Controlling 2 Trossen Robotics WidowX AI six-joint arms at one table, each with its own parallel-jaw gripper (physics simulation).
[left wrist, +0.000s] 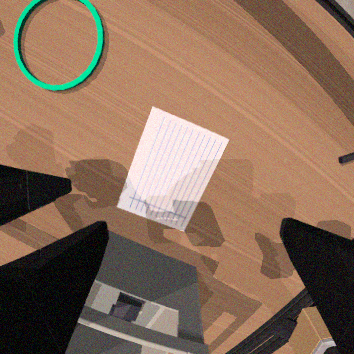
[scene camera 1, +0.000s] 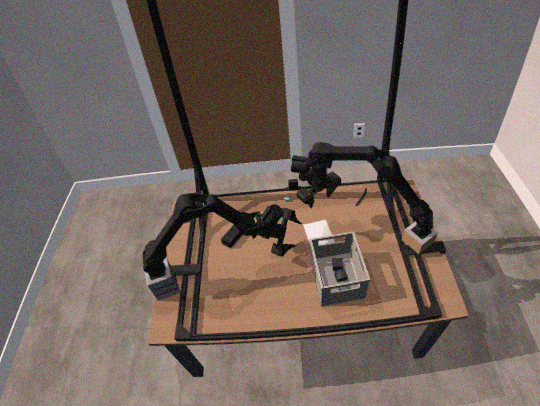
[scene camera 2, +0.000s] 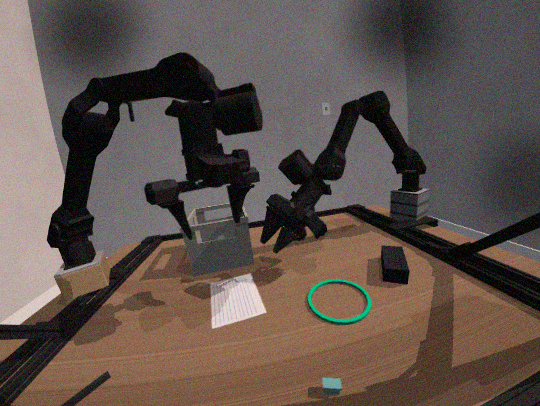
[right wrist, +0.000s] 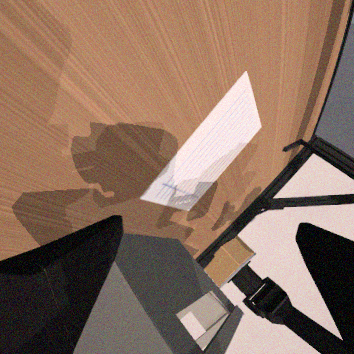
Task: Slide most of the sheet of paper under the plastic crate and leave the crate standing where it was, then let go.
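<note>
The white lined sheet of paper (scene camera 1: pixel 316 229) (scene camera 2: pixel 237 305) (left wrist: pixel 172 160) (right wrist: pixel 215 135) lies flat on the table, a small gap away from the near wall of the crate in scene camera 2. The grey plastic crate (scene camera 1: pixel 345 296) (scene camera 2: pixel 222 256) (left wrist: pixel 150 252) (right wrist: pixel 145 250) stands upright with dark blocks (scene camera 1: pixel 341 274) (left wrist: pixel 127 306) inside. My left gripper (scene camera 1: pixel 321 198) (scene camera 2: pixel 214 228) (left wrist: pixel 194 228) is open and empty, above the table near the paper, fingers pointing down. My right gripper (scene camera 1: pixel 296 235) (scene camera 2: pixel 269 246) (right wrist: pixel 210 228) is open and empty, beside the crate and paper.
A green ring (scene camera 2: pixel 342 321) (left wrist: pixel 57 88) and a black box (scene camera 2: pixel 395 265) (scene camera 1: pixel 231 236) lie to the paper's right in scene camera 2. A teal block (scene camera 2: pixel 332 385) (scene camera 1: pixel 286 199) and a black rod (scene camera 2: pixel 90 387) (scene camera 1: pixel 361 197) lie farther out. Black rails (scene camera 1: pixel 300 330) border the table.
</note>
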